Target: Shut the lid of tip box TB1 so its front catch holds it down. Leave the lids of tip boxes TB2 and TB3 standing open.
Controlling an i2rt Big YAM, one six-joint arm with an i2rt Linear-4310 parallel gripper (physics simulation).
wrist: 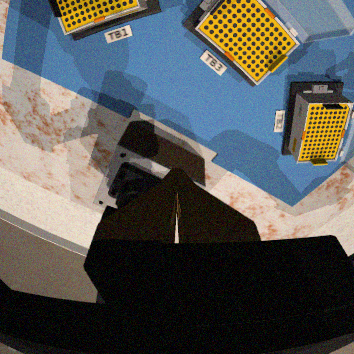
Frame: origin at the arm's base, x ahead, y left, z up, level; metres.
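Seen in the pictures: gripper, fingertip midpoint: point(176, 176); arm's base at its link origin: point(143, 188).
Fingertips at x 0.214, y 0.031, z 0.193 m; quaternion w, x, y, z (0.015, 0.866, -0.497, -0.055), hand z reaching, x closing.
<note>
Pixels of each thing's top centre, then the offset from my fingertips to it. "spot": a spot on its surface instead. Level surfaces: height alone.
- Tip box TB1 at a spot on its surface: point(100, 11) spot: 0.027 m ahead, 0.157 m left, 0.223 m down
- Tip box TB3 at its top centre: point(251, 35) 0.101 m ahead, 0.035 m right, 0.205 m down
- Tip box TB2 at its top centre: point(327, 138) 0.060 m ahead, 0.248 m right, 0.205 m down
- blue mat at its surface level: 0.280 m down
- rust-speckled pale tabletop at its surface level: 0.283 m down
Tip box TB1 point(100, 11) is cut off by the top edge at the upper left; its yellow perforated rack and an orange tab on the side near its label show, and its lid does not show. Tip box TB3 point(247, 37) is at the upper middle, turned at an angle, with its clear lid point(320, 22) standing open to the upper right. Tip box TB2 point(325, 131) is at the right; part of a clear lid shows faintly at the right edge. My gripper point(176, 176) is shut and empty, below all three boxes in the view and apart from them.
The boxes stand on a blue mat point(245, 105) on a rust-speckled pale tabletop point(30, 117). A grey mounting plate point(102, 189) with dark arm parts point(131, 184) lies left of my fingers, partly hidden by them. The table's pale curved edge runs along the lower left.
</note>
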